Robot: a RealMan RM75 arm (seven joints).
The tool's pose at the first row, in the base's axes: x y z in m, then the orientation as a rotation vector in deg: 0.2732, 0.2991, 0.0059, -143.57, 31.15, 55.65
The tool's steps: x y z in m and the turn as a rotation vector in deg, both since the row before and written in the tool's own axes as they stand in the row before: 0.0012, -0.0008, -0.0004, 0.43, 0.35, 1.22; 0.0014, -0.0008, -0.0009, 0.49, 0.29, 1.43; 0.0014, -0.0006, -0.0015, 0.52, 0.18, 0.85; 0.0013, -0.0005, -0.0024, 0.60, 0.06, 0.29; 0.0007, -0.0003, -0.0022, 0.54, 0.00, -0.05
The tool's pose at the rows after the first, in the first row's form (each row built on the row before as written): 0.2746, 0.2993, 0.0055, -143.35, 33.00, 55.46; 0.2764, 0.2992, 0.0053, -143.01, 35.12, 55.38; 0.2784, 0.2986, 0.0055, -142.60, 36.46, 55.19; 0.2808, 0.2974, 0.0063, -142.09, 37.05, 54.90; 0.2826, 0.2963, 0.0074, -141.62, 37.16, 54.58
